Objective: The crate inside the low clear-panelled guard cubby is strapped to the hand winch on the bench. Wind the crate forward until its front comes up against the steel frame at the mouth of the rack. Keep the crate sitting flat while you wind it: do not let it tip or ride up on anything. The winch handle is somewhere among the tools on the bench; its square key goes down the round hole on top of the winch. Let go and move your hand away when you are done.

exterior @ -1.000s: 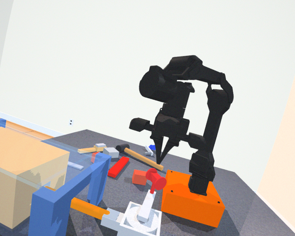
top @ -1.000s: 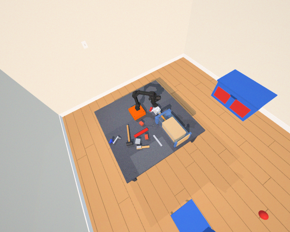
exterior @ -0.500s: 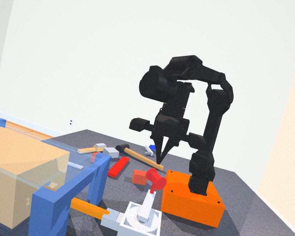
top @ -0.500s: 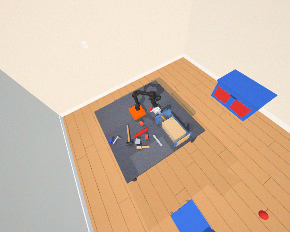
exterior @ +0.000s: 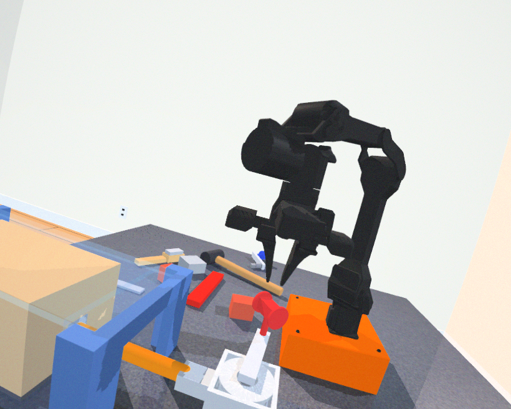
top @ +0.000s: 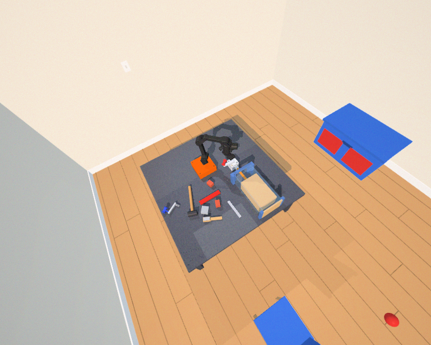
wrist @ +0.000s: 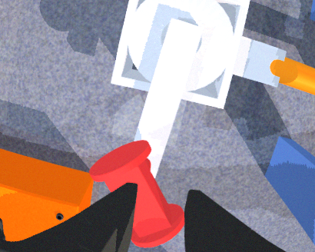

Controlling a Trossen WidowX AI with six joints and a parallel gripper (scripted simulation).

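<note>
My gripper tip is now 1 cm past the red knob, 4 cm to the left of it and 8 cm above it. Also, from my gripper tip: blue frame: 16 cm ahead, 6 cm to the left, 10 cm below; white winch: 1 cm behind, 5 cm to the left, 18 cm below; winch handle: 11 cm below.
</note>
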